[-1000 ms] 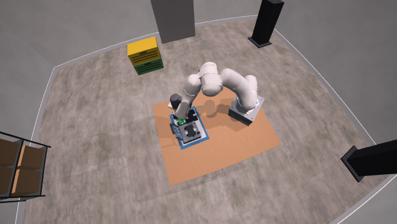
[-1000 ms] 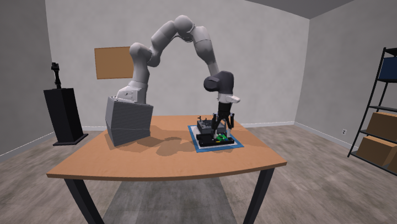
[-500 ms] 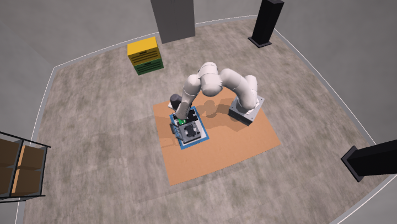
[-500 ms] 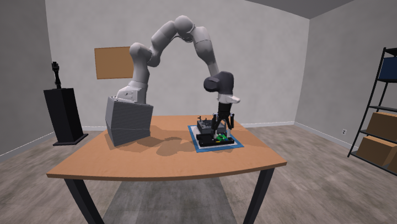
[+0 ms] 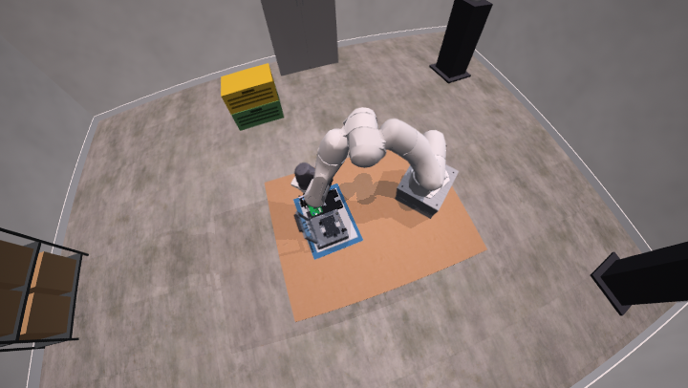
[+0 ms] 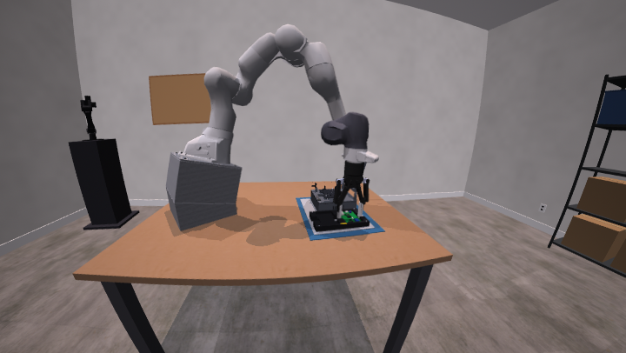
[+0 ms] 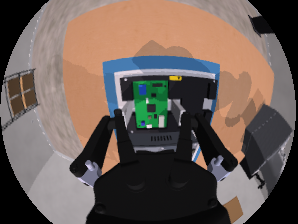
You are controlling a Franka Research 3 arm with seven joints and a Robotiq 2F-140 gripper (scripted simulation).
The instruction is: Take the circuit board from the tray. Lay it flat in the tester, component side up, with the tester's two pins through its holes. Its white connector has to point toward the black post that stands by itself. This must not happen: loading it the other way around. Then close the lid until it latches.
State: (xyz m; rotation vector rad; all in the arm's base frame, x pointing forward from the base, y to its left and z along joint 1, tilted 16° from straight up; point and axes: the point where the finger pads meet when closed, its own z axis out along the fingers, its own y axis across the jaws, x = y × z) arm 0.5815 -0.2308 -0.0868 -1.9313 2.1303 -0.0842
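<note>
My hand is 20 mm above the green circuit board. From my hand the other things lie so: tester lid: 170 mm to the left, 140 mm above, 100 mm ahead.
</note>
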